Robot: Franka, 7 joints.
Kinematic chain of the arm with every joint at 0, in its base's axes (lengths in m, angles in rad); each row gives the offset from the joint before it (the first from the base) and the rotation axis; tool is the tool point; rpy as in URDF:
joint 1: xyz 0 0 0.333 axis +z
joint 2: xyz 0 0 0 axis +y
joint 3: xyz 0 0 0.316 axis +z
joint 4: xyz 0.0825 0 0 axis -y
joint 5: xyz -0.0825 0 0.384 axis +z
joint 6: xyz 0 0 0 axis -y
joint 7: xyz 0.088 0 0 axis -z
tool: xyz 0 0 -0.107 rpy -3.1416 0 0
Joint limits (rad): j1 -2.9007..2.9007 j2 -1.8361..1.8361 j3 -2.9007..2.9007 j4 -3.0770..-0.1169 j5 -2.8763..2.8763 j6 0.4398..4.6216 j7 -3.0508..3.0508
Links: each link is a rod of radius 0.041 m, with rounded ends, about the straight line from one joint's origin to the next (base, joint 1, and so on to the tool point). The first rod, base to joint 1, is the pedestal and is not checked.
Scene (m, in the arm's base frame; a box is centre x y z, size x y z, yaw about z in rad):
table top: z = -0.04
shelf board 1: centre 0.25 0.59 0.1 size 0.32 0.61 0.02 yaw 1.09
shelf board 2: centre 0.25 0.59 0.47 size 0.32 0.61 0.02 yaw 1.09
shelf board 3: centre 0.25 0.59 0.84 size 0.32 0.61 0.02 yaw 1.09
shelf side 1: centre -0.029 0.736 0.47 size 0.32 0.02 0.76 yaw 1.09
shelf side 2: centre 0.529 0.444 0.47 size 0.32 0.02 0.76 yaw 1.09
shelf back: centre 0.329 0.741 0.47 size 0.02 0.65 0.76 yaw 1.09
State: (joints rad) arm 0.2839 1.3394 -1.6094 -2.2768 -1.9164 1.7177 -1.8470
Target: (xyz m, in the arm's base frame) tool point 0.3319 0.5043 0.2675
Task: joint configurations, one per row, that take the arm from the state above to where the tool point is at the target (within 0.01 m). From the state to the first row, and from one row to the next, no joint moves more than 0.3 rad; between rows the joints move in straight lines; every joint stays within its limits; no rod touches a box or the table.
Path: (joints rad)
1: 0.5483 1.2110 -1.4929 -2.3350 -1.8774 1.6182 -1.8470
2: 0.8126 1.0825 -1.3764 -2.3932 -1.8384 1.5188 -1.8470
3: 1.0770 0.9541 -1.2599 -2.4514 -1.7993 1.4193 -1.8470
4: 1.3414 0.8257 -1.1434 -2.5096 -1.7603 1.3199 -1.8470
5: 1.6058 0.6973 -1.0269 -2.5678 -1.7213 1.2204 -1.8470
6: 1.8701 0.5688 -0.9105 -2.6260 -1.6823 1.1209 -1.8470
7: 2.1345 0.4404 -0.7940 -2.6842 -1.6433 1.0215 -1.8470
8: 2.0385 0.5458 -0.7817 -2.4659 -1.7518 1.1825 -1.8470
9: 1.9425 0.6511 -0.7694 -2.2476 -1.8603 1.3436 -1.8470
10: 1.8465 0.7565 -0.7571 -2.0293 -1.9688 1.5046 -1.8470

